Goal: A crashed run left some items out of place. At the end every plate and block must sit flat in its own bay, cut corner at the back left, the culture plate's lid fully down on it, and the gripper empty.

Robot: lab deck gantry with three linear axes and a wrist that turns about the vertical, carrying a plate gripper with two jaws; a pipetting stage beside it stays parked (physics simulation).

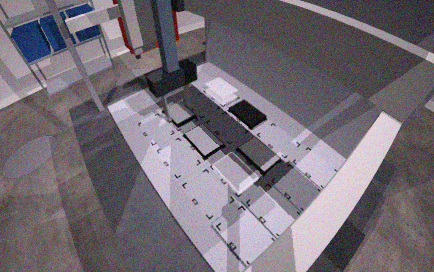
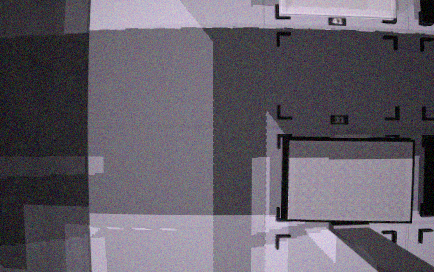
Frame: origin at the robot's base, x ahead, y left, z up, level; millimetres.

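Seen in the pictures: gripper, fingertip midpoint: (image 1: 178,113) (image 2: 346,179); robot's base at its link origin: (image 1: 139,124).
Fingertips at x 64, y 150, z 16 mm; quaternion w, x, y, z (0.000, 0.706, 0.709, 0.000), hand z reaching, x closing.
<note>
Pixels of each thing's middle, then the offset from my fingertips to it. Level surfaces: height alone.
- pale plate with a black rim, body centre: (image 2: 347,179) (image 1: 178,113) 1 mm ahead, 0 mm left, 0 mm up
- similar plate at the middle of its body: (image 1: 203,139) 164 mm ahead, 0 mm left, 8 mm down
- clear-covered plate at the middle of its body: (image 1: 235,172) 328 mm ahead, 0 mm left, 8 mm down
- grey plate with a black rim, body centre: (image 1: 258,154) 328 mm ahead, 107 mm left, 8 mm down
- white plate at the middle of its body: (image 1: 220,90) 0 mm ahead, 214 mm left, 5 mm up
- black block at the middle of its body: (image 1: 247,112) 164 mm ahead, 214 mm left, 3 mm down
- deck at its surface level: 15 mm down
My gripper (image 1: 181,112) (image 2: 350,181) is shut on a pale plate with a black rim (image 1: 178,109) (image 2: 360,200). The plate is level and low over the bay below the one marked 31, seemingly slightly above the deck. A similar plate (image 1: 202,139) lies beside it. A clear-covered plate (image 1: 235,172) stands nearer the front; whether its lid is fully down cannot be told. A grey plate with a black rim (image 1: 258,153) lies to its right. A white plate (image 1: 221,89) (image 2: 337,6) and a black block (image 1: 247,113) stand in the back row. Cut corners are too small to tell.
The deck (image 1: 187,215) carries black corner marks and small bay labels. A pale beam (image 1: 350,185) crosses the right foreground. The parked stage (image 1: 131,30) stands behind at the left, with blue bins (image 1: 31,41) on a rack farther left.
</note>
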